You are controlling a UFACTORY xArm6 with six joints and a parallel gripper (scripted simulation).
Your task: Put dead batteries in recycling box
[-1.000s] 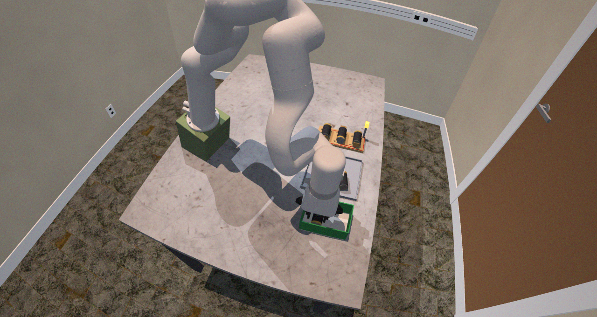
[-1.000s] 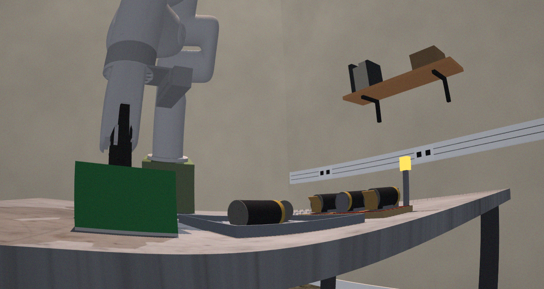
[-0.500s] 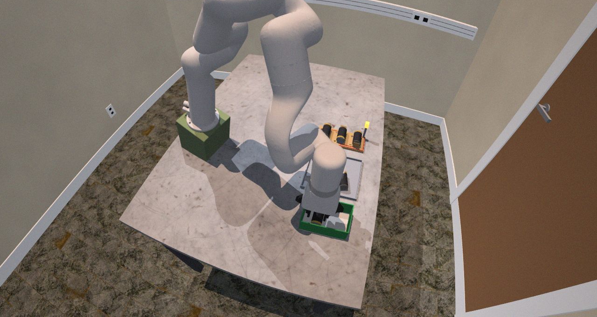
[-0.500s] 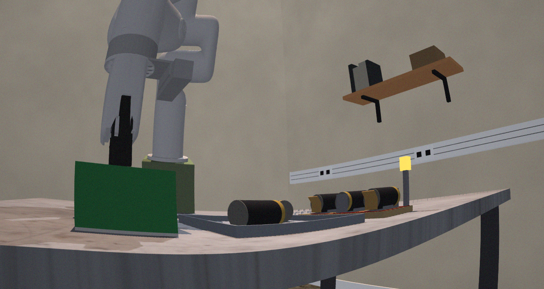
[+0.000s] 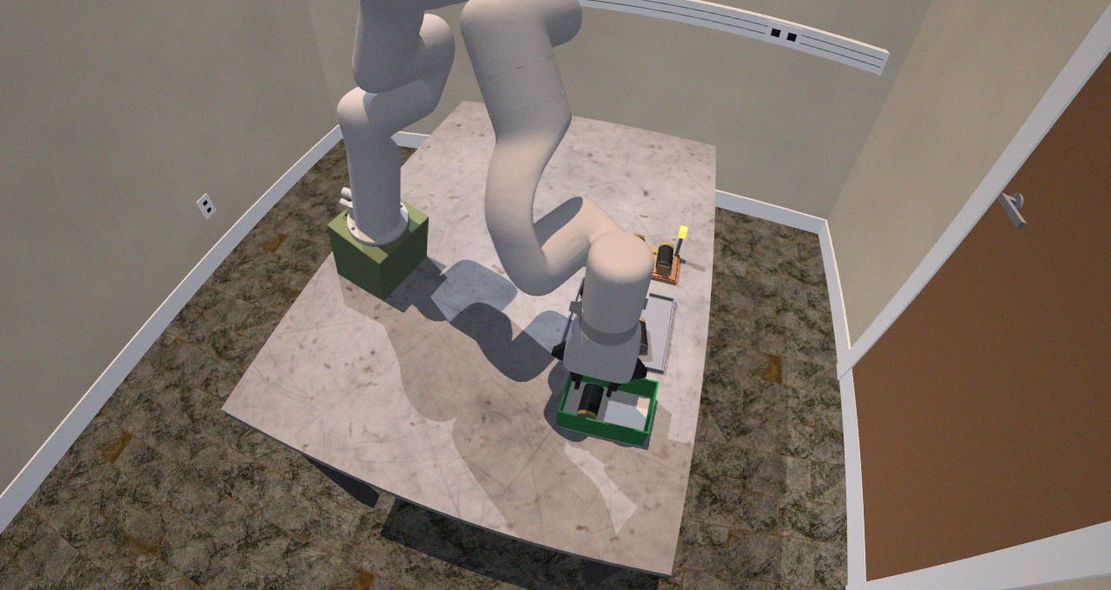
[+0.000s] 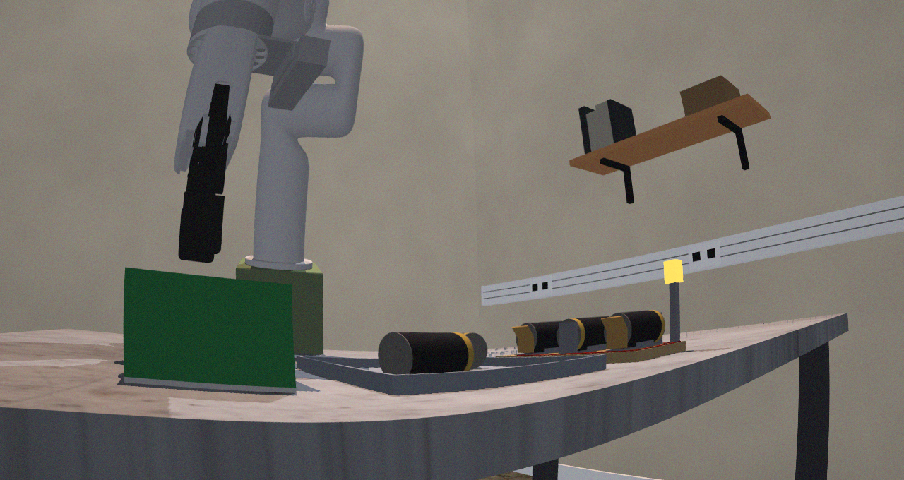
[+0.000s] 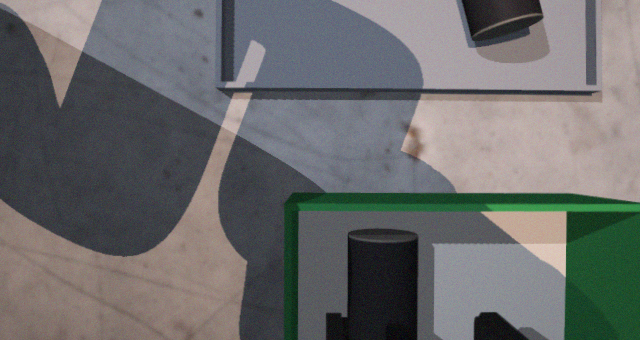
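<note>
Now: the grey tray 10 mm ahead of my hand, 190 mm to the left of it and 100 mm below it. Round my hand: green recycling box (30 mm ahead, 90 mm below).
</note>
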